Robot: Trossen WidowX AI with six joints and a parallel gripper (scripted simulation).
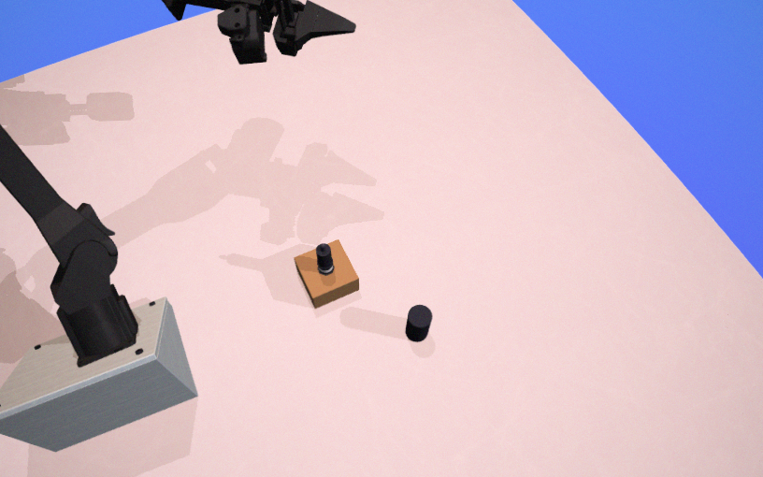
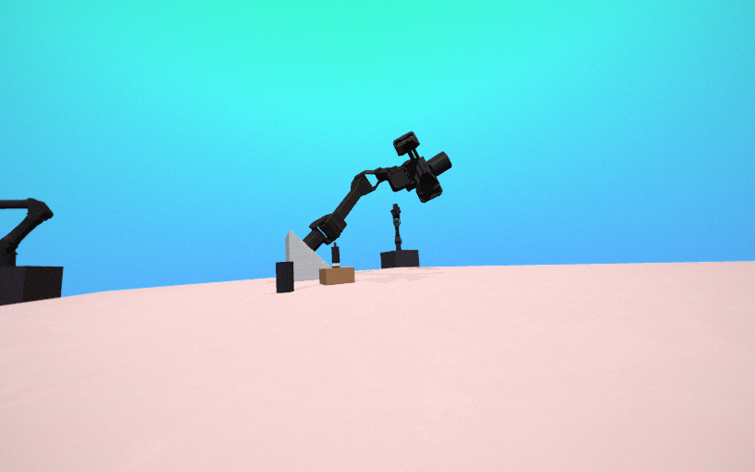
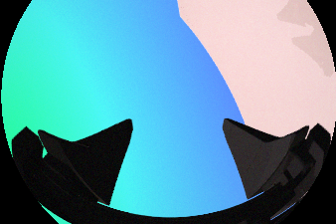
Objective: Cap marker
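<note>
The marker cap is 28 cm to the right of my gripper tip, 25 cm below it and 6 cm behind it. Also, from my gripper tip: holder block 26 cm below, 16 cm to the right, 13 cm behind.
</note>
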